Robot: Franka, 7 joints.
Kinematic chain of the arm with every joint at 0, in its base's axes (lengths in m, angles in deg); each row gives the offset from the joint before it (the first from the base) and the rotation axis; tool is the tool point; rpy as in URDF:
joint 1: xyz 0 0 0.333 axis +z
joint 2: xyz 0 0 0 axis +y
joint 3: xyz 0 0 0.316 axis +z
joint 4: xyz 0.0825 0 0 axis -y
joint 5: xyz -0.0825 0 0.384 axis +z
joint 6: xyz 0 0 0 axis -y
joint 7: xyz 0.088 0 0 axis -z
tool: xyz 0 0 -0.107 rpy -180 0 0
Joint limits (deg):
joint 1: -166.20..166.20
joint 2: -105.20..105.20
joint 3: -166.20..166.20
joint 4: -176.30..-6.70
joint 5: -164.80..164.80
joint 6: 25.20..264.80
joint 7: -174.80..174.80
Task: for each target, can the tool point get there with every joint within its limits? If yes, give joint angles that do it. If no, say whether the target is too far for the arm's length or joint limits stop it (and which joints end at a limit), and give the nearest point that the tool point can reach.
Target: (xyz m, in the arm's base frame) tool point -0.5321 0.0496 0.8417
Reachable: yes | joints 114.07 66.93 126.32 -83.27 -134.66 151.39 -62.30
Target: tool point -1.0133 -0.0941 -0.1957
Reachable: no: too far | nearest point -0.7580 -0.0704 -0.0625 | short by 0.289 m
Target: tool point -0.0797 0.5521 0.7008
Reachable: yes | joints 96.80 -8.79 5.17 -107.13 -131.03 117.49 -79.29
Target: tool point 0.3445 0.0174 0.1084
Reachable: yes | joints -97.68 -53.92 115.99 -160.90 -28.56 187.04 88.56
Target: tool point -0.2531 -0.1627 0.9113
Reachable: yes | joints 98.31 -69.95 20.01 -94.02 60.05 94.71 -50.52
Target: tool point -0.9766 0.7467 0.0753
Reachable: no: too far | nearest point -0.6670 0.5100 0.1570 | short by 0.398 m
